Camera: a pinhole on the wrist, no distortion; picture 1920 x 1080 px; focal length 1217.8 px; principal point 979.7 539.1 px. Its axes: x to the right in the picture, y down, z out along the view. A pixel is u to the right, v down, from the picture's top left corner.
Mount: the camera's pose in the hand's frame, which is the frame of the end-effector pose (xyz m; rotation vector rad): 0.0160 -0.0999 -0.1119 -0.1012 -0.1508 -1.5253
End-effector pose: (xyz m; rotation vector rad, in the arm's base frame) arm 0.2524 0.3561 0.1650 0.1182 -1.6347 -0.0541
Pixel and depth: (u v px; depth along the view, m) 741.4 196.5 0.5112
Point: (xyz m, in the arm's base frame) -0.1125 0.4325 -0.0005
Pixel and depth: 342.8 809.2 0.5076
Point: -0.1130 0.5786 0.2674
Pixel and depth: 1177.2 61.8 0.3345
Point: 0.0425 0.2566 0.0150
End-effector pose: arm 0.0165 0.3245 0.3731 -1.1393 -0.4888 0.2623
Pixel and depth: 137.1 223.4 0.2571
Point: -0.0913 0.4302 0.2900
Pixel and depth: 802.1 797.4 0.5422
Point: -0.0923 0.7322 0.4712
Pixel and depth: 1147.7 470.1 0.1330
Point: 0.0050 0.3050 0.4701
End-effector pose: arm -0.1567 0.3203 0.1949 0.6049 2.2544 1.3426
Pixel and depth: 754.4 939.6 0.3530
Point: -0.1152 0.5582 0.1024
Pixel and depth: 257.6 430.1 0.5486
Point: 0.1551 0.6766 0.3169
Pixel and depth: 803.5 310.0 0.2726
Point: -0.0362 0.3891 0.1204
